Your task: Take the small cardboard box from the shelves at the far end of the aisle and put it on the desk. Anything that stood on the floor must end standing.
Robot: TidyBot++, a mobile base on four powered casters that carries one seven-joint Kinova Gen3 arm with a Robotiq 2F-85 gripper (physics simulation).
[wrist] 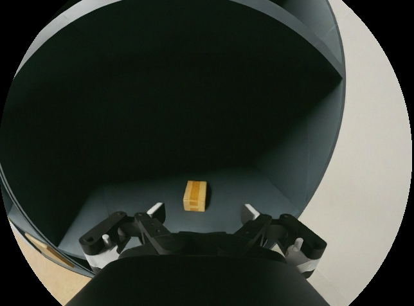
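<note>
The small cardboard box [195, 196], tan with a darker tape strip, rests on the dark grey shelf board [120, 200] in the lower middle of the wrist view. My gripper [202, 212] is open, its two pale-tipped fingers wide apart. The box shows between and beyond the fingertips, slightly left of their midline, and nothing touches it. The desk does not show in the wrist view.
The shelf bay's right side panel [322, 135] rises right of the box, with a pale wall [375, 150] beyond it. An upper shelf edge [295, 30] curves across the top. Wooden floor [55, 272] and part of another cardboard box [50, 248] show at the lower left.
</note>
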